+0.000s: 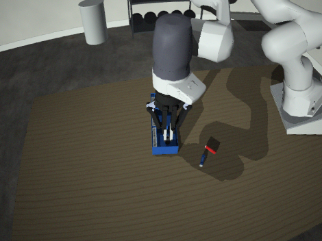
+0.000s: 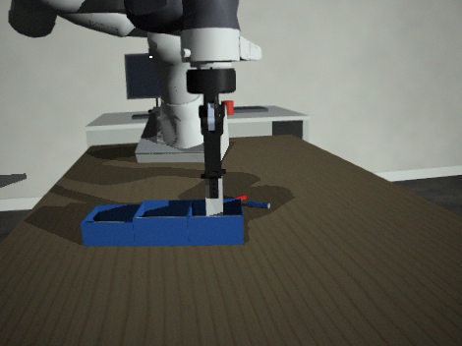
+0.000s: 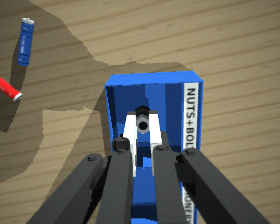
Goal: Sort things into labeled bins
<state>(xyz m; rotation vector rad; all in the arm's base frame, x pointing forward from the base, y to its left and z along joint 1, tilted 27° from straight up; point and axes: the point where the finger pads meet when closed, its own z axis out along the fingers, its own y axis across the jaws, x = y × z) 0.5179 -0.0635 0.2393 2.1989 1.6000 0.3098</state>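
Right now my hand is 3 cm above the white nut. The rest, counted from my hand: dark nut 5 cm below; red marker 12 cm behind, 9 cm to the left, 6 cm below; blue cylinder 7 cm behind, 12 cm to the left, 6 cm below.
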